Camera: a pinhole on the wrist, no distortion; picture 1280 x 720 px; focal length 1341.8 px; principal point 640.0 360.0 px. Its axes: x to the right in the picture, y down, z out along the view. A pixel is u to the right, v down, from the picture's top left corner.
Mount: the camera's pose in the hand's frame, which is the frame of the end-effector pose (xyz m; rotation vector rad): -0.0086 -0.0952 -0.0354 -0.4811 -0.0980 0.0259
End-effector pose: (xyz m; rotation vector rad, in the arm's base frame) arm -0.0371 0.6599 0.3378 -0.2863 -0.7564 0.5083
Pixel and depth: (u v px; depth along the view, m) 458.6 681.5 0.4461
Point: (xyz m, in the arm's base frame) -0.3909 0.7897 0.3980
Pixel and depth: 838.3 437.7 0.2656
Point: -0.1883 0.7109 0.4580
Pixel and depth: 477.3 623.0 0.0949
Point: -0.0710 0.6167 0.3626
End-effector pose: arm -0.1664 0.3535 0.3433 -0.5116 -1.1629 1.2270
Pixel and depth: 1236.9 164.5 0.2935
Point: -0.4046 0.3731 0.4710
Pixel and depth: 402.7 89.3 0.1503
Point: -0.2336 0.2620 0.4095
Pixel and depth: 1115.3 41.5 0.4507
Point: -0.5650 0.3458 0.5277
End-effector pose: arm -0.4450 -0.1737 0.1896 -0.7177 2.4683 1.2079
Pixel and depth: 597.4 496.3 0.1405
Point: -0.4085 -0.1099 0.1416
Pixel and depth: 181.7 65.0 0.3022
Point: -0.3045 0.0605 0.0910
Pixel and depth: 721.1 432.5 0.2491
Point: -0.4389 -0.0082 0.1113
